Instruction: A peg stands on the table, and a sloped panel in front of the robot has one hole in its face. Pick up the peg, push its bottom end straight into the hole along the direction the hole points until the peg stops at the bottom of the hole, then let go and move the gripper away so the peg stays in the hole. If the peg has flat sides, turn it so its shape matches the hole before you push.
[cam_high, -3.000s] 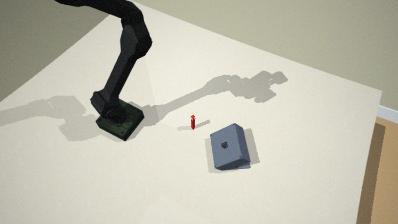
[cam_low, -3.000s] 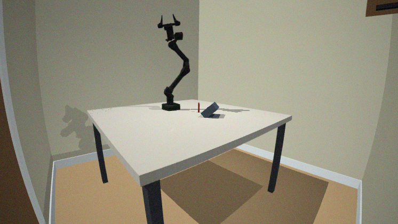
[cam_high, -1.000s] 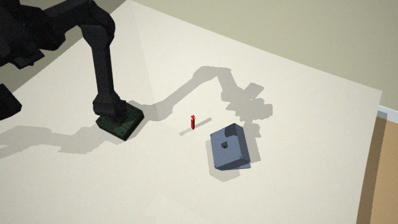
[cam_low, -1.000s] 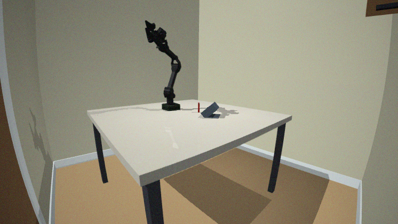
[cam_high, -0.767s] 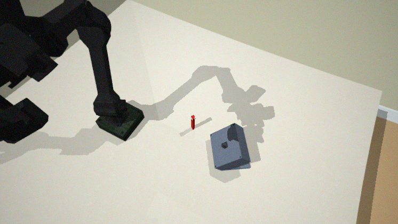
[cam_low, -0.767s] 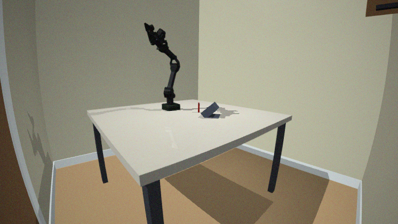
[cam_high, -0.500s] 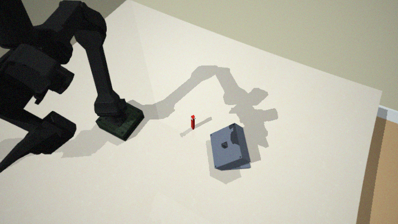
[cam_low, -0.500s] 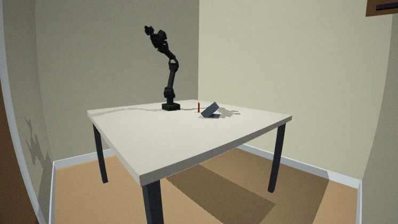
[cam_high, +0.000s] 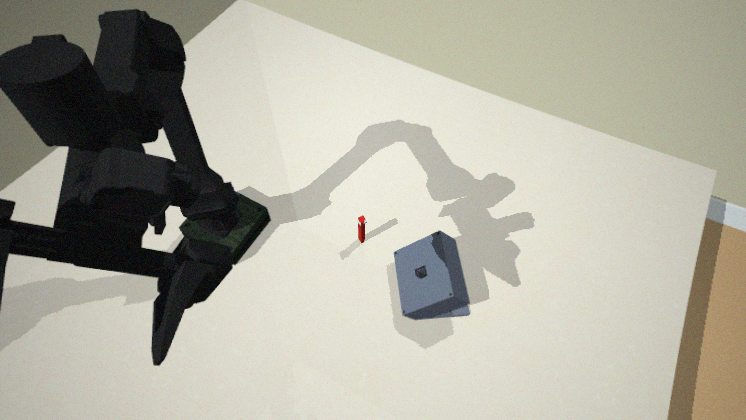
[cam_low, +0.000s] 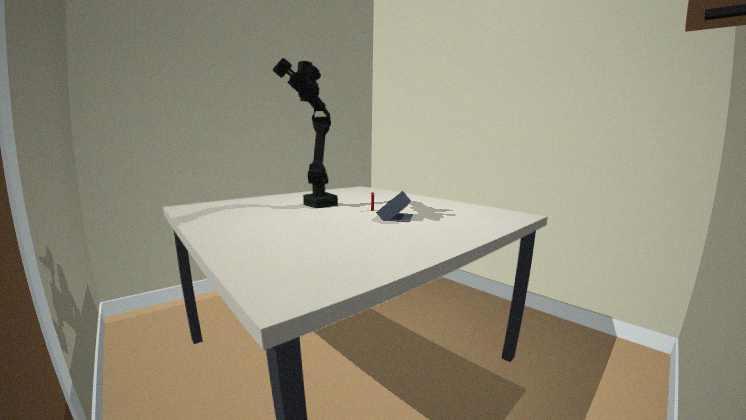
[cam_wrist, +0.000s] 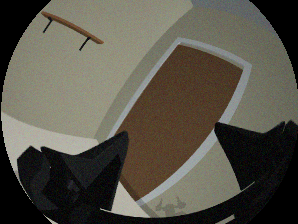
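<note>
Right now the red peg is 48 cm below my gripper tip, 42 cm to the left of it and 4 cm behind it. Also, from my gripper tip: sloped panel 49 cm below, 39 cm to the left, 13 cm ahead.
</note>
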